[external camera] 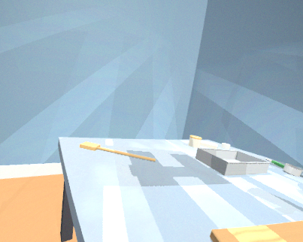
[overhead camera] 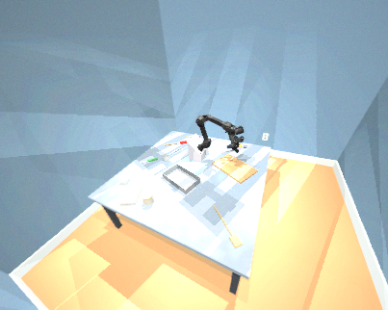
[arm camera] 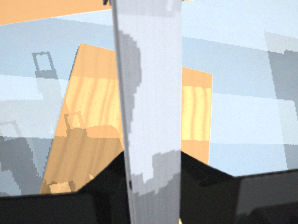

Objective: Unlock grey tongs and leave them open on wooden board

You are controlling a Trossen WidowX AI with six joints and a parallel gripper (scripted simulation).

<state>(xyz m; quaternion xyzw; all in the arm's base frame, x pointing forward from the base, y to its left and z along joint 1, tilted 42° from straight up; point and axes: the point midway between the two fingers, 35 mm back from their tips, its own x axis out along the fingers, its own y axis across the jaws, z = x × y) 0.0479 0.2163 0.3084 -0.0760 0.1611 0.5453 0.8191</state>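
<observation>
My gripper tip is now 170 mm above the wooden board and 20 mm to the left of it. The rest, counted from my gripper tip: grey roasting tin: 430 mm to the right, 310 mm ahead, 150 mm below; flat pale board: 740 mm to the right, 600 mm ahead, 160 mm below; round tub: 600 mm ahead, 580 mm to the right, 140 mm below.
</observation>
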